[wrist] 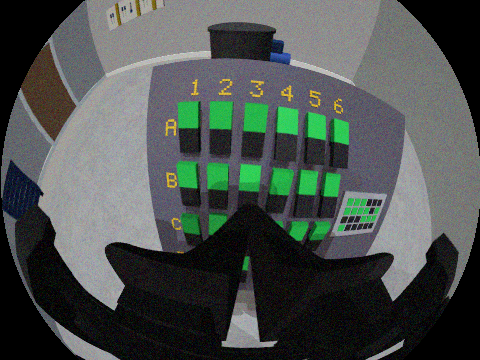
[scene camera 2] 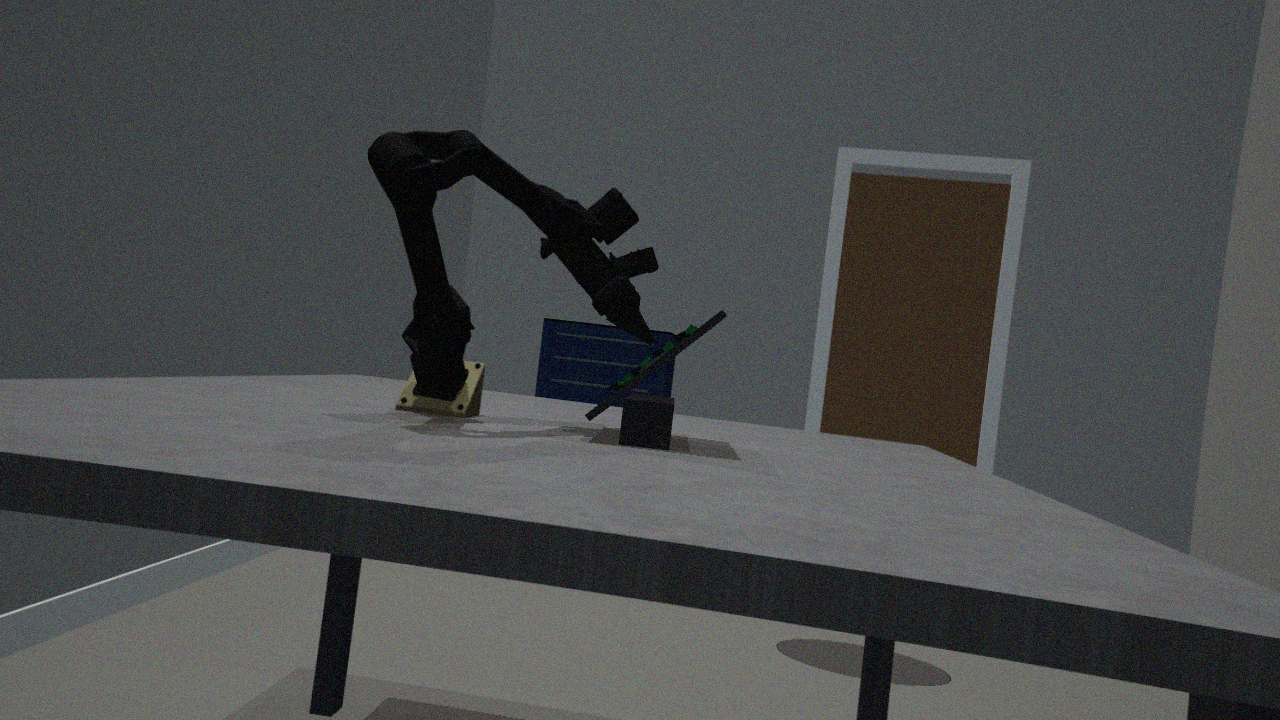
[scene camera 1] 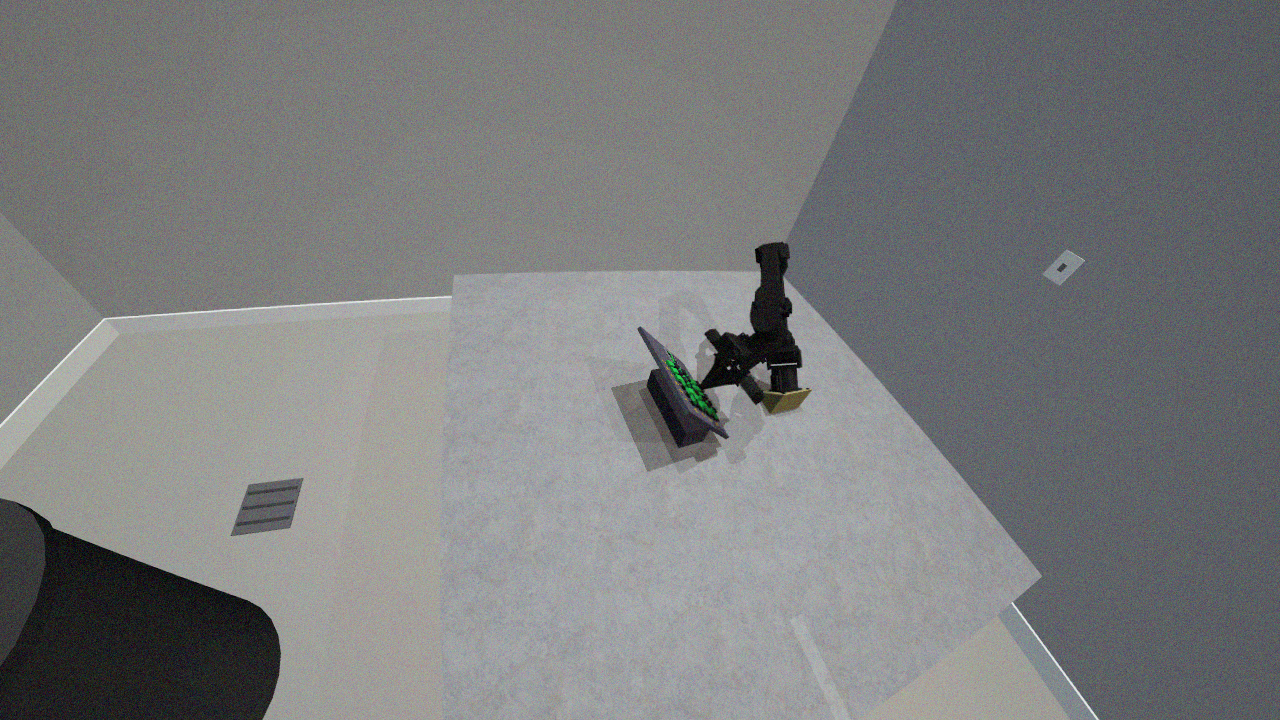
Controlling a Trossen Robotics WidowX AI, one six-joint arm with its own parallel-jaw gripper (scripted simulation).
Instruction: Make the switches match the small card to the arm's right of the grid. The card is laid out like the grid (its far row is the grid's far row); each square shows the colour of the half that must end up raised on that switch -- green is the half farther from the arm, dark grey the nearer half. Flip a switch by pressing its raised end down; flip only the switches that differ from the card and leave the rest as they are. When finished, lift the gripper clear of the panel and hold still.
Labels:
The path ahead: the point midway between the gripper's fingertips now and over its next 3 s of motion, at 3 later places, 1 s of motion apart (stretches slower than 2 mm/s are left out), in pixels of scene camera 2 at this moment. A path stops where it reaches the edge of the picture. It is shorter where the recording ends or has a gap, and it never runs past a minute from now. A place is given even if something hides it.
The gripper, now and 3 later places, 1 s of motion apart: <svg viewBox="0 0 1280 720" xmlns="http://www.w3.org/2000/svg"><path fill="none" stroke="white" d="M652 343L656 351L656 353L635 321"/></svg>

